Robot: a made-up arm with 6 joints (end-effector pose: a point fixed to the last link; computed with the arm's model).
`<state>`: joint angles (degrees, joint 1 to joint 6).
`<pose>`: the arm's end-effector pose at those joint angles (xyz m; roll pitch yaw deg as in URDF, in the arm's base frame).
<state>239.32 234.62 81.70 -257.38 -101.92 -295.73</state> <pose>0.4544 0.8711 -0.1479 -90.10 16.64 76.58</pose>
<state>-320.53 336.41 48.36 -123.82 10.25 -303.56</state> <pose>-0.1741 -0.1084 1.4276 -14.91 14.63 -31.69</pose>
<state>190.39 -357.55 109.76 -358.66 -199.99 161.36</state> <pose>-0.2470 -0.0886 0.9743 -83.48 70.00 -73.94</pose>
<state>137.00 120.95 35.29 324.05 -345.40 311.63</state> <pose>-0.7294 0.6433 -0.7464 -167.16 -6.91 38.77</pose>
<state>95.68 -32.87 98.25 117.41 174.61 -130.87</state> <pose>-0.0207 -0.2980 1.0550 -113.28 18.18 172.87</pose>
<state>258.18 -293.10 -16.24 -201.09 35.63 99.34</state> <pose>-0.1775 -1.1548 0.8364 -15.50 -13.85 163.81</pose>
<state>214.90 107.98 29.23 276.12 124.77 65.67</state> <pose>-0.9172 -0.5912 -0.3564 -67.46 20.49 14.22</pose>
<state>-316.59 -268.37 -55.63 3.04 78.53 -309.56</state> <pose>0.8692 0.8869 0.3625 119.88 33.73 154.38</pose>
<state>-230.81 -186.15 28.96 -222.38 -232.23 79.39</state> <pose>-0.1027 -0.0245 -1.0732 -70.15 5.19 75.54</pose>
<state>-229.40 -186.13 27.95 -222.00 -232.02 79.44</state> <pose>-0.1048 -0.0230 -1.0740 -69.23 4.54 76.64</pose>
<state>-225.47 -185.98 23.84 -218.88 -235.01 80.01</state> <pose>-0.1167 -0.0143 -1.0827 -69.49 1.75 78.48</pose>
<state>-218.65 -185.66 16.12 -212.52 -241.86 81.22</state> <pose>-0.1438 0.0008 -1.0962 -70.78 -2.69 80.54</pose>
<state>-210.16 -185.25 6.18 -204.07 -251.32 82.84</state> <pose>-0.1858 0.0150 -1.1048 -72.05 -6.44 81.71</pose>
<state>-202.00 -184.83 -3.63 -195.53 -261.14 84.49</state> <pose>-0.2317 0.0200 -1.1031 -72.85 -7.52 81.74</pose>
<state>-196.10 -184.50 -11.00 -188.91 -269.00 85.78</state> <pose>-0.2667 0.0173 -1.0959 -73.59 -6.42 81.30</pose>
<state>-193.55 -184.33 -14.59 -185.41 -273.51 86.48</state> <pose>-0.2833 0.0156 -1.0917 -74.61 -5.15 80.64</pose>
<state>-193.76 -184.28 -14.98 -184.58 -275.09 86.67</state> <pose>-0.2846 0.0185 -1.0931 -75.84 -4.74 79.75</pose>
